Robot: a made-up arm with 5 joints.
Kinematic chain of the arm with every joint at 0, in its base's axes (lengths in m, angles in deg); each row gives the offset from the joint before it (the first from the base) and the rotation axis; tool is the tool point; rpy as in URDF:
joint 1: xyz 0 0 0.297 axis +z
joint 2: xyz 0 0 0 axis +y
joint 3: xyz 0.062 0 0.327 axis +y
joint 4: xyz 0.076 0 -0.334 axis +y
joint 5: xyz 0.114 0 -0.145 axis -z
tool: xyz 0 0 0 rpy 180 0 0
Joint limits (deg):
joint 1: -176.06..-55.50
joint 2: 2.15..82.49
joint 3: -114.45..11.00
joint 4: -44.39..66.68
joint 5: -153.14..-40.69
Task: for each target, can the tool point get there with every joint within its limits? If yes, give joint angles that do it. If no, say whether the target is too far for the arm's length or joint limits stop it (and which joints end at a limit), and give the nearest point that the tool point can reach.
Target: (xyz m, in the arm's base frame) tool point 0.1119 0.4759 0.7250
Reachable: no: joint limits stop it (at a limit: joint 2, joint 3, joint 4) | nearest point 0.0371 0.1578 0.3205 | short by 0.520 m
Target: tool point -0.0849 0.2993 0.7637
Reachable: no: joint limits stop it (at a limit: joint 1, joint 2, joint 3, joint 4) | nearest point -0.3064 -0.0211 0.9968 | short by 0.454 m
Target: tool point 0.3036 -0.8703 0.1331
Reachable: no: too far | nearest point 0.2643 -0.7576 0.1543 | short by 0.121 m
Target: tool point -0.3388 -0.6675 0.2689
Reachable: yes | joints -116.91 45.02 -90.97 5.94 -137.36
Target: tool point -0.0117 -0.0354 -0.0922
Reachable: yes | joints -108.23 71.90 -30.85 42.26 -53.81
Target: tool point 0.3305 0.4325 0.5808
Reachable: no: joint limits stop it (at a limit: joint 2, joint 3, joint 4) | nearest point 0.0984 0.1288 0.3205 | short by 0.462 m
